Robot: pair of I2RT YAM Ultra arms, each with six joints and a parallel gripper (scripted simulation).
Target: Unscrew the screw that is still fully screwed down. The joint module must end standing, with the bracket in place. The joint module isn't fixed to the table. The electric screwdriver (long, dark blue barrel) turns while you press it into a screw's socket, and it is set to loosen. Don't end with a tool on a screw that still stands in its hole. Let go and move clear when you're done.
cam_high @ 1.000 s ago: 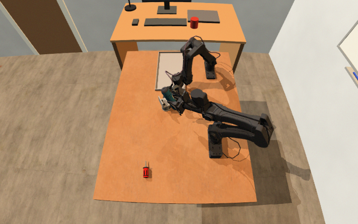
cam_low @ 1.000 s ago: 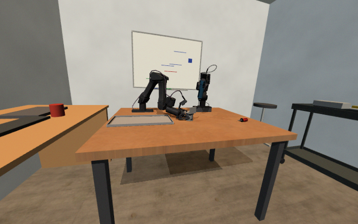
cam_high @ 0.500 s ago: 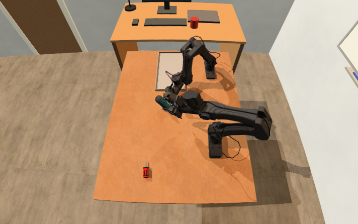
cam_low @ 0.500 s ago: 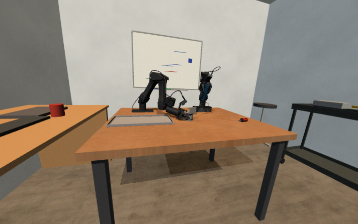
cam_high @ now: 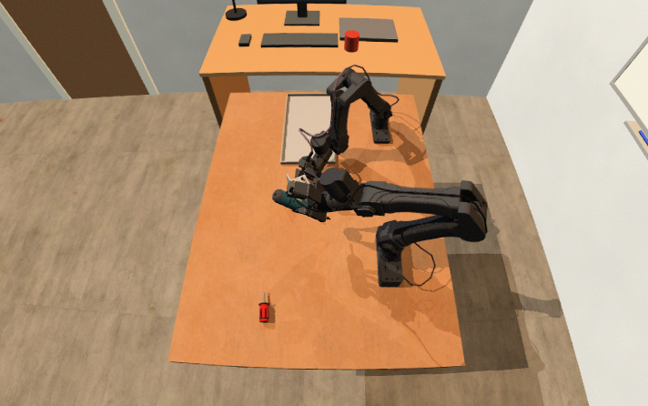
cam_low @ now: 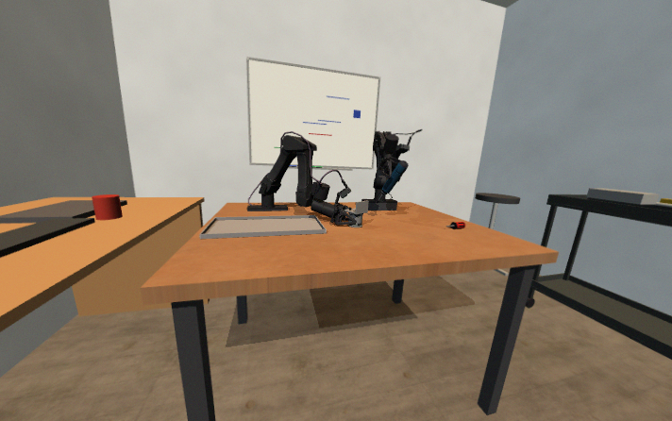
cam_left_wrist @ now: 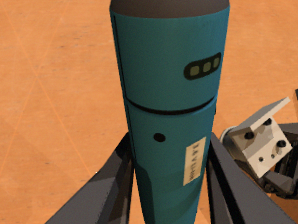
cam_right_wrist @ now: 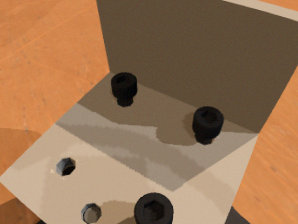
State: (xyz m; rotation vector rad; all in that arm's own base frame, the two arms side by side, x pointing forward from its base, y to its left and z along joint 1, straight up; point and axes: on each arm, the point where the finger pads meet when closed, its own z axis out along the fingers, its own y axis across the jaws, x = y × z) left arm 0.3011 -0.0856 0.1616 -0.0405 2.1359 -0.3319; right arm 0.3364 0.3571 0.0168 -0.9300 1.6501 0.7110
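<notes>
Right now my right hand is 50 mm below the l-shaped bracket. The rest, counted from my right hand: small red screwdriver 430 mm to the left, 80 mm ahead, 10 mm below; grey bit 150 mm to the left, 90 mm behind, 80 mm above; grey tray 360 mm to the right, 20 mm below.
</notes>
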